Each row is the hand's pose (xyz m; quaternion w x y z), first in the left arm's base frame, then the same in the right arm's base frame.
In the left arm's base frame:
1: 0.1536 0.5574 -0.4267 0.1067 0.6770 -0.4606 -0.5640
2: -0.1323 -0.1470 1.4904 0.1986 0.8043 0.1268 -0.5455
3: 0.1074 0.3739 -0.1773 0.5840 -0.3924 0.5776 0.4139
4: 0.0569 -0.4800 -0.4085 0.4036 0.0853 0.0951 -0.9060
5: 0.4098 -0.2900 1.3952 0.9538 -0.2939 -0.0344 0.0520
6: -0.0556 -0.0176 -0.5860 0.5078 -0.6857 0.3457 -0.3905
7: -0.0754 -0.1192 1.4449 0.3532 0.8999 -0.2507 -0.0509
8: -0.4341 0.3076 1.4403 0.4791 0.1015 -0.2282 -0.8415
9: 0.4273 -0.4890 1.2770 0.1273 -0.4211 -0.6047 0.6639
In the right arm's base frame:
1: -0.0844 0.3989 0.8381 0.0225 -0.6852 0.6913 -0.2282
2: -1.9641 1.2151 0.6066 0.4589 0.8018 -0.3766 0.0680
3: -0.3941 0.4444 0.8321 0.6400 -0.6705 0.2346 -0.2928
4: -0.8320 -0.2728 1.1133 0.2295 0.4711 -0.5708 -0.6321
5: -1.8994 1.2342 1.1712 0.4874 -0.6166 -0.5561 -0.2701
6: -0.4081 -0.1435 0.8652 0.2130 -0.3603 -0.1546 -0.8949
7: -1.9029 1.2190 0.6547 0.4321 0.4389 -0.5314 0.5816
8: -1.6686 1.3679 0.1711 0.0922 0.3652 -0.8046 -0.4591
9: -1.9512 1.0312 1.2712 0.3730 0.8261 0.1441 -0.3971

